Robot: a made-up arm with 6 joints.
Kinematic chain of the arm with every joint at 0, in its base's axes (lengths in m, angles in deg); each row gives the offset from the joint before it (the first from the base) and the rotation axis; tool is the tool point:
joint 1: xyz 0 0 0.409 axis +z
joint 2: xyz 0 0 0 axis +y
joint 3: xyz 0 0 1.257 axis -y
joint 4: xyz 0 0 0 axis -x
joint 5: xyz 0.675 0 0 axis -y
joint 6: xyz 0 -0.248 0 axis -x
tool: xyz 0 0 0
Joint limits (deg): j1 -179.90..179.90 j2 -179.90..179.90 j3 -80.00..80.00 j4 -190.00..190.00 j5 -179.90..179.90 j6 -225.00..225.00
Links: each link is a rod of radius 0.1 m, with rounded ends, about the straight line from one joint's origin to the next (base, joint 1, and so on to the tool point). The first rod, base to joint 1, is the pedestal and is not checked.
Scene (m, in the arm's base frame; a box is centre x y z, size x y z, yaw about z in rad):
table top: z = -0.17
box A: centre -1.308 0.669 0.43 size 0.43 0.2 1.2 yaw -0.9
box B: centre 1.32 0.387 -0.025 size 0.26 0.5 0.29 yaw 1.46
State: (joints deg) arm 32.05 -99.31 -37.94 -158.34 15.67 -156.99
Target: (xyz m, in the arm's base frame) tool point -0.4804 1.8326 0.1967
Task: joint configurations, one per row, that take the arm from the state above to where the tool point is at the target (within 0.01 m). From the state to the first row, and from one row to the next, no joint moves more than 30 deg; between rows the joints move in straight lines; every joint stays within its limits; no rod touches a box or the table.
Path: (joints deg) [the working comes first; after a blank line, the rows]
Joints at the target: -67.90 -105.25 61.03 -190.00 15.67 -156.99
Straight joint move there: touches box A.

1: 29.22 -78.64 -16.81 -168.89 11.58 -157.19
2: 26.40 -57.97 4.32 -179.45 7.49 -157.40
3: 23.57 -37.30 25.45 -190.00 3.40 -157.60
4: -2.03 -42.16 29.61 -181.19 -15.41 -153.29
5: -27.63 -47.02 33.76 -172.39 -34.21 -148.98
6: -53.24 -51.88 37.92 -163.58 -53.01 -144.67
7: -78.84 -56.74 42.07 -154.78 -71.81 -140.35
8: -75.19 -72.91 48.39 -166.52 -42.65 -145.90
9: -71.55 -89.08 54.71 -178.26 -13.49 -151.44
10: -67.90 -105.25 61.03 -190.00 15.67 -156.99

